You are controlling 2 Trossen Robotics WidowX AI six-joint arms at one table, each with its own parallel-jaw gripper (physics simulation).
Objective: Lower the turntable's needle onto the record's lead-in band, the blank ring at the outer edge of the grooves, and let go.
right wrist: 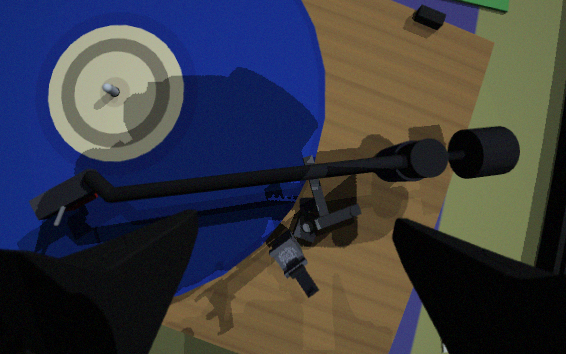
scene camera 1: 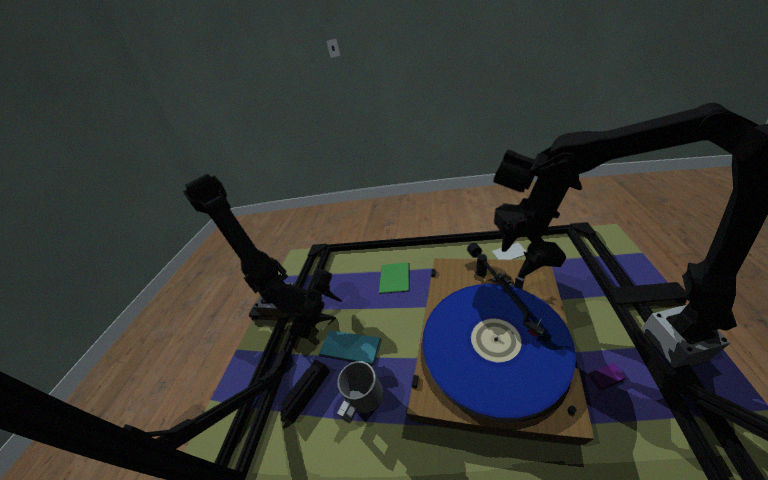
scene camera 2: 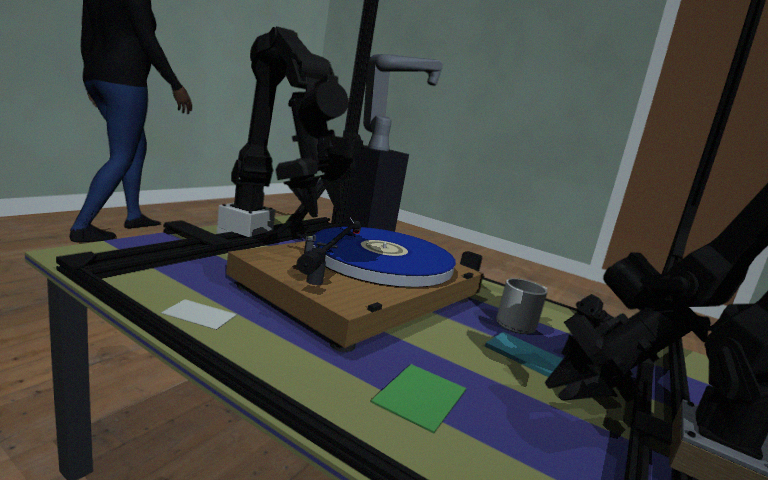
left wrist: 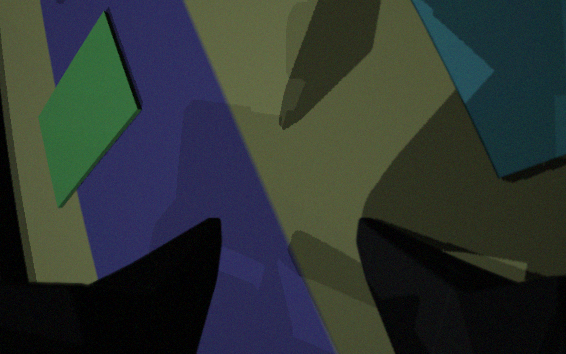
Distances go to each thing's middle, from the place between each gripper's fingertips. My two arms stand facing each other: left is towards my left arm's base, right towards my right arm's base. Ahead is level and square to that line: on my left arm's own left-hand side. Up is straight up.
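From my right hand: black tonearm (scene camera 2: 311, 260), 50 mm below, 20 mm to the left, 10 mm behind. Blue record (scene camera 1: 519, 375), 70 mm below, 150 mm behind, 30 mm to the left. Wooden turntable (scene camera 2: 348, 304), 100 mm below, 90 mm behind, 30 mm to the left.
Left hand 50 mm below the wooden turntable, 30 mm past it, 420 mm to the left of it. From my left hand: black tonearm, 100 mm above, 50 mm ahead, 430 mm to the right. Blue record, 80 mm above, 80 mm behind, 420 mm to the right.
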